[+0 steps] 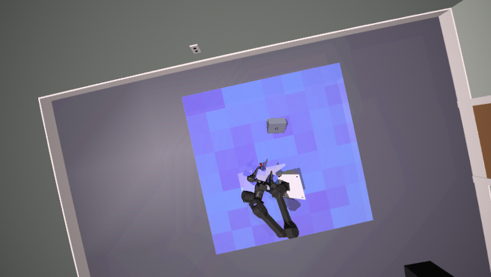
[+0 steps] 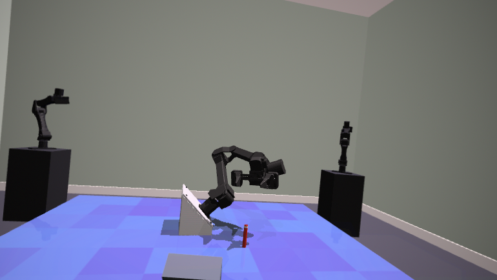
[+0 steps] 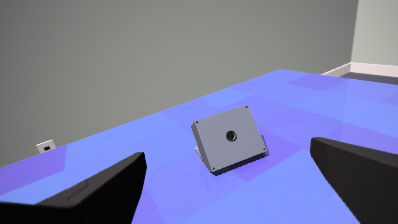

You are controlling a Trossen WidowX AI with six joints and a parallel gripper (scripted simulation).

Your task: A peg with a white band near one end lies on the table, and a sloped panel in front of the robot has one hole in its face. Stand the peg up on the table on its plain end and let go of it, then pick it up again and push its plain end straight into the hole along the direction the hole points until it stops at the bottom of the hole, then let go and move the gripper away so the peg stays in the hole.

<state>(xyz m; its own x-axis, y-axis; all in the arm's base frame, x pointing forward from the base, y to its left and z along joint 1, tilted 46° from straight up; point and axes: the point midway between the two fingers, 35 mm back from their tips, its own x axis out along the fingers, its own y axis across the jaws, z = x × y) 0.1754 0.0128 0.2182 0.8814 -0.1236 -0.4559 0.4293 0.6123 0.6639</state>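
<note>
Now: gripper tip 17 cm above the red peg, 1 cm to the right of it and 1 cm past it. From my gripper tip the other things lie so: grey sloped panel (27 cm ahead, 18 cm below, 15 cm to the right).
</note>
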